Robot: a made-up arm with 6 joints.
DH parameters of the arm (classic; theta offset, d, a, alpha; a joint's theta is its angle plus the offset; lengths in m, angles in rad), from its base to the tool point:
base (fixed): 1.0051 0 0.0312 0
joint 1: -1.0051 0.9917 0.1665 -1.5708
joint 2: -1.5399 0 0.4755 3.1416
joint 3: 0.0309 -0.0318 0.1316 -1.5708
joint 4: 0 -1.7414 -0.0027 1.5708
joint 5: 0 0.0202 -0.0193 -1.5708
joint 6: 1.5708 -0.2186 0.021 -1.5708
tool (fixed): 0 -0.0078 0 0
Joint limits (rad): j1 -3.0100..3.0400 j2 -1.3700..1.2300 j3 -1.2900..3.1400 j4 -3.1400..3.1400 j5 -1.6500..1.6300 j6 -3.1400..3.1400
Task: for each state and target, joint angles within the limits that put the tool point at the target. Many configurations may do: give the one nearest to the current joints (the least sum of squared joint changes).
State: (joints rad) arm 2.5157 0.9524 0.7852 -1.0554 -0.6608 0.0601
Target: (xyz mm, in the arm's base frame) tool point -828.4 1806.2 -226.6
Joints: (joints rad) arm 1.9386 1.2300 0.4066 -1.0124 -0.6021 0.0524
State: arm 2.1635 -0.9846 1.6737 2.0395 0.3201 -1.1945
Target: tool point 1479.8 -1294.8 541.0
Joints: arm 2.4792 -0.8882 2.6066 2.0121 0.5406 -1.1985
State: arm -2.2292 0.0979 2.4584 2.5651 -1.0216 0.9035
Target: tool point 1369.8 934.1 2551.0
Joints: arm -2.5673 -0.5063 1.8919 2.6030 -0.4007 0.8668
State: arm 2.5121 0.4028 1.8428 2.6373 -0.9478 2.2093
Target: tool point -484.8 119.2 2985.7
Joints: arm 2.9809 0.9564 2.3549 2.8267 -1.5862 2.2087
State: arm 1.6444 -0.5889 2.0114 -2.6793 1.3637 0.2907
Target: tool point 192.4 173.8 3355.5
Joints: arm 1.0570 -0.0061 1.5360 -2.3767 0.9218 0.3452
